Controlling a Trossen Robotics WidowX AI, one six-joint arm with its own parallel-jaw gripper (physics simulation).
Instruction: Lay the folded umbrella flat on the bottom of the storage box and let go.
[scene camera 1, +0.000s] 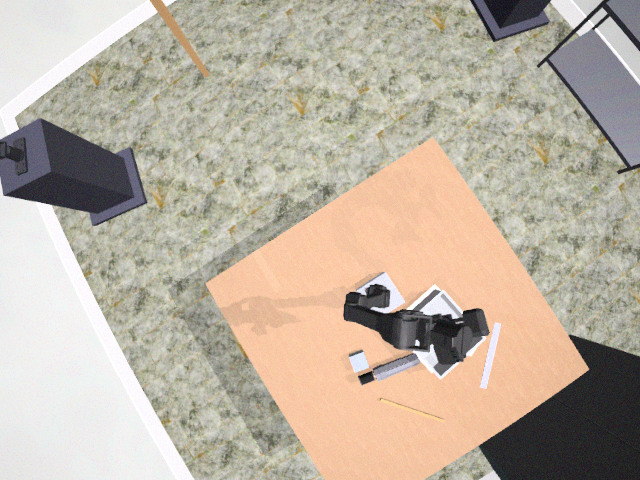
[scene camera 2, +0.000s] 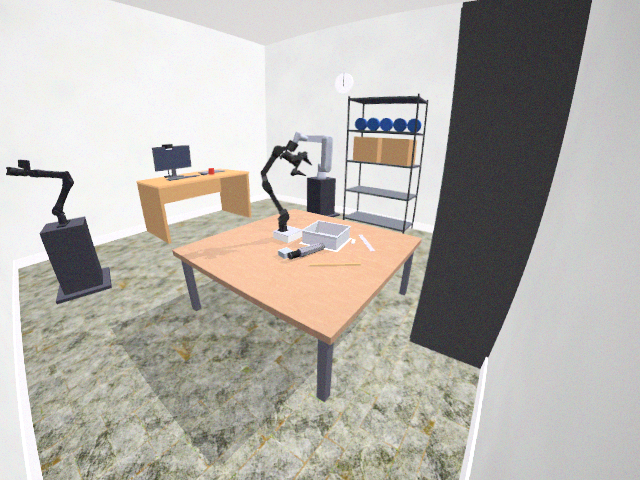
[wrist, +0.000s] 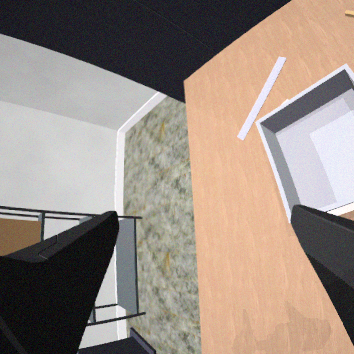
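On the table rest a folded umbrella (scene camera 1: 382, 372) and a white storage box (scene camera 1: 437, 301). The box also shows in scene camera 2 (scene camera 2: 333, 235) and in the wrist view (wrist: 301, 136), while the umbrella is out of frame in the wrist view. The gripper (scene camera 1: 466, 327), which the wrist view shows too (wrist: 206, 217), is open and holds nothing.
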